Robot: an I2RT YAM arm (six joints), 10 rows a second.
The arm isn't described. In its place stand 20 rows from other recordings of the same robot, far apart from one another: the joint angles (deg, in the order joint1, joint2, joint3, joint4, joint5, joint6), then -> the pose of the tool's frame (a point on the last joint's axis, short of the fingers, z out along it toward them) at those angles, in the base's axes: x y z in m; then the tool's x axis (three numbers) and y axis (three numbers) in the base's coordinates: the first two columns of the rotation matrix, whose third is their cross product.
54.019, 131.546, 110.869, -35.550, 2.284, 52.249 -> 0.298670 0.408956 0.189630 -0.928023 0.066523 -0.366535 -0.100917 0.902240 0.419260
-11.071, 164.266, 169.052, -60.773, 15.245, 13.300 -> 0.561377 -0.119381 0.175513 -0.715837 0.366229 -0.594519 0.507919 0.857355 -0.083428
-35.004, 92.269, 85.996, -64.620, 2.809, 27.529 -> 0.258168 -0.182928 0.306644 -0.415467 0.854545 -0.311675 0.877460 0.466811 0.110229
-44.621, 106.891, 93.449, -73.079, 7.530, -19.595 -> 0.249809 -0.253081 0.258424 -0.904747 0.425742 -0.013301 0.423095 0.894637 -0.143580
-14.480, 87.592, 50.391, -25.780, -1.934, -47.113 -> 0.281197 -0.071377 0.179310 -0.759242 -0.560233 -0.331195 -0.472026 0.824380 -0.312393
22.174, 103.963, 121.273, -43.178, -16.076, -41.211 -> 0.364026 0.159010 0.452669 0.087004 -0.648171 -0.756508 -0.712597 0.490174 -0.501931
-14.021, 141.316, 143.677, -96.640, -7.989, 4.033 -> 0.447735 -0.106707 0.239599 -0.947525 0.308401 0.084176 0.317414 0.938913 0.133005
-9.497, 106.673, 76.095, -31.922, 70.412, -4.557 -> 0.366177 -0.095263 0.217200 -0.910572 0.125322 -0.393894 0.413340 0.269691 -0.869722
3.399, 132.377, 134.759, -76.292, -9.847, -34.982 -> 0.469273 0.033971 0.273853 -0.725236 -0.608943 -0.321282 -0.636519 0.770879 -0.024262
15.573, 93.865, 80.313, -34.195, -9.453, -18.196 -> 0.348492 0.103194 0.297054 -0.561441 -0.476239 -0.676743 -0.575289 0.812475 -0.094484
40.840, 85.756, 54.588, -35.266, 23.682, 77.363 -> 0.224034 0.174754 0.203606 -0.617532 0.647382 -0.446710 0.572205 0.759437 0.309576
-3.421, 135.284, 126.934, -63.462, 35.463, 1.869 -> 0.488756 -0.049908 0.225185 -0.940359 0.082825 -0.329947 0.260182 0.799957 -0.540717
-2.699, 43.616, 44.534, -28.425, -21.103, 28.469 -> 0.168385 0.004894 0.310015 -0.536673 0.470508 -0.700432 -0.021882 0.822062 0.568977
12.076, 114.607, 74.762, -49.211, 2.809, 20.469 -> 0.350718 0.073250 0.133077 -0.988802 0.145637 -0.032570 0.146891 0.988338 -0.040145
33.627, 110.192, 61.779, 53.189, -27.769, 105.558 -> 0.343658 0.248479 0.226638 -0.863078 0.449708 0.229912 0.168329 -0.173067 0.970419
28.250, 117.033, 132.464, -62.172, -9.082, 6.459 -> 0.380522 0.210842 0.392191 -0.700745 -0.250422 -0.668016 -0.486937 0.852227 0.191316
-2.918, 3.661, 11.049, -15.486, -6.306, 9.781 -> 0.100150 -0.001189 0.205956 -0.148493 0.176643 -0.973009 -0.033261 0.982469 0.183436
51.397, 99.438, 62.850, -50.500, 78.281, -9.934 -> 0.214356 0.212622 0.194945 -0.591744 -0.797345 0.118659 -0.233275 0.028473 -0.971994
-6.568, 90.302, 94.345, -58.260, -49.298, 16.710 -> 0.319392 -0.009607 0.375757 -0.877053 0.289725 -0.383194 -0.118611 0.642370 0.757160
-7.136, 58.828, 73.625, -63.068, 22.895, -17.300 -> 0.172902 -0.035604 0.380265 -0.817460 -0.173744 -0.549156 0.134370 0.869588 -0.475144
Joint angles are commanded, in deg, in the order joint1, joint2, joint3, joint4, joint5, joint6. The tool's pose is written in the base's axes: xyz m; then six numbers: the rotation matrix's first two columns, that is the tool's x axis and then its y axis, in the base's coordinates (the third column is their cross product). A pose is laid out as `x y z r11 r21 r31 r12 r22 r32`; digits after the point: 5 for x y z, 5 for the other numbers.
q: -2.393, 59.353, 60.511, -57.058, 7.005, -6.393
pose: 0.19011 -0.01229 0.31503 -0.83441 -0.07574 -0.54591 0.01695 0.98652 -0.16278
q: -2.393, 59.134, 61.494, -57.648, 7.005, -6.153
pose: 0.18879 -0.01223 0.32027 -0.82846 -0.07186 -0.55543 0.02216 0.98675 -0.16071
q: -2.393, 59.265, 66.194, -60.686, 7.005, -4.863
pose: 0.18535 -0.01209 0.34136 -0.81253 -0.05026 -0.58074 0.04476 0.98796 -0.14812
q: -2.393, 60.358, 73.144, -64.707, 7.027, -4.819
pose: 0.18217 -0.01197 0.36962 -0.79351 -0.05029 -0.60648 0.05034 0.98774 -0.14777
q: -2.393, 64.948, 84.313, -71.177, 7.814, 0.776
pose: 0.18664 -0.01264 0.40462 -0.78353 0.04617 -0.61963 0.13597 0.98581 -0.09848
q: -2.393, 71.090, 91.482, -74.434, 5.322, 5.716
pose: 0.20713 -0.01196 0.41627 -0.79516 0.13248 -0.59175 0.17606 0.98425 -0.01622
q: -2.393, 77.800, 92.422, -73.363, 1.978, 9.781
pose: 0.24273 -0.01137 0.39777 -0.83154 0.20468 -0.51638 0.20385 0.97722 0.05908
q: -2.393, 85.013, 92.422, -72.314, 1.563, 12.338
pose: 0.27846 -0.01261 0.36835 -0.87253 0.25025 -0.41960 0.24540 0.96714 0.06649
